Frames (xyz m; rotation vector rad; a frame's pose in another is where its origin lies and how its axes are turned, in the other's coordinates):
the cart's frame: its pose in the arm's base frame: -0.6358 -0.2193 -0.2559 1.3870 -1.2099 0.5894
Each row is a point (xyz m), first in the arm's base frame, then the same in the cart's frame.
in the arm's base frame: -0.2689 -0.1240 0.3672
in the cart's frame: 0.6447 -0.0539 -0.3368
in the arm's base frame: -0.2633 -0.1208 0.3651
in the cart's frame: 0.6437 -0.0592 -0.3409
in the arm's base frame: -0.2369 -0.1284 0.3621
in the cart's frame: 0.6526 -0.0853 -0.3408
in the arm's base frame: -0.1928 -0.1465 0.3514
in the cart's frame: 0.6642 -0.1324 -0.3343
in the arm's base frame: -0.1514 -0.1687 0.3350
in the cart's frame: 0.6711 -0.1800 -0.3219
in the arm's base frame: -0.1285 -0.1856 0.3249
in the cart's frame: 0.6755 -0.2077 -0.3105
